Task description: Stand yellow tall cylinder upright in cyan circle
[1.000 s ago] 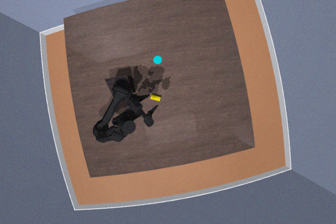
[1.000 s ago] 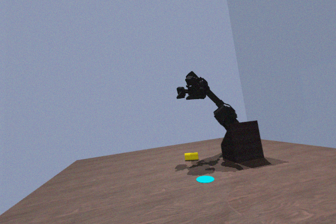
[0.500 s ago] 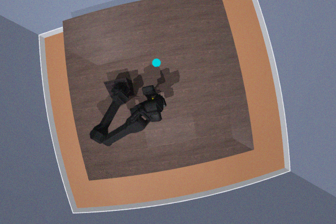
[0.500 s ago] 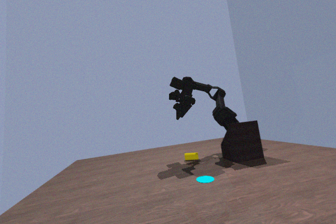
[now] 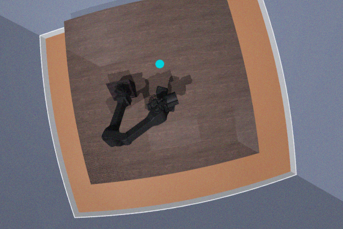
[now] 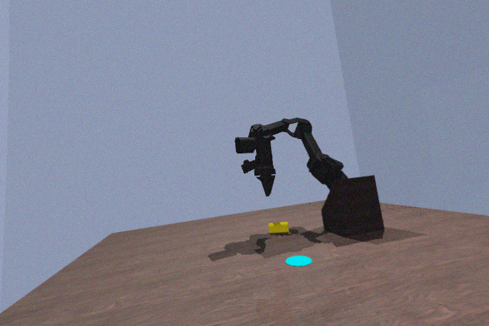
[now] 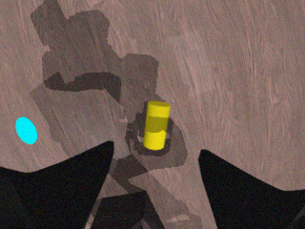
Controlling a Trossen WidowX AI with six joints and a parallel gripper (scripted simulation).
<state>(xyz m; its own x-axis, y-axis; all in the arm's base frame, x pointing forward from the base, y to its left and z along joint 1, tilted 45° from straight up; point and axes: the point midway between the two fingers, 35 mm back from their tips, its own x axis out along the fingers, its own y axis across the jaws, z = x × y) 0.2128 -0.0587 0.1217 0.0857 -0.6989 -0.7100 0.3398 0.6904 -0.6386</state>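
Right now the yellow tall cylinder is 20 mm behind my gripper tip, 10 mm to the left of it and 110 mm below it. Round my gripper tip: cyan circle 20 mm ahead, 270 mm to the left, 130 mm below.
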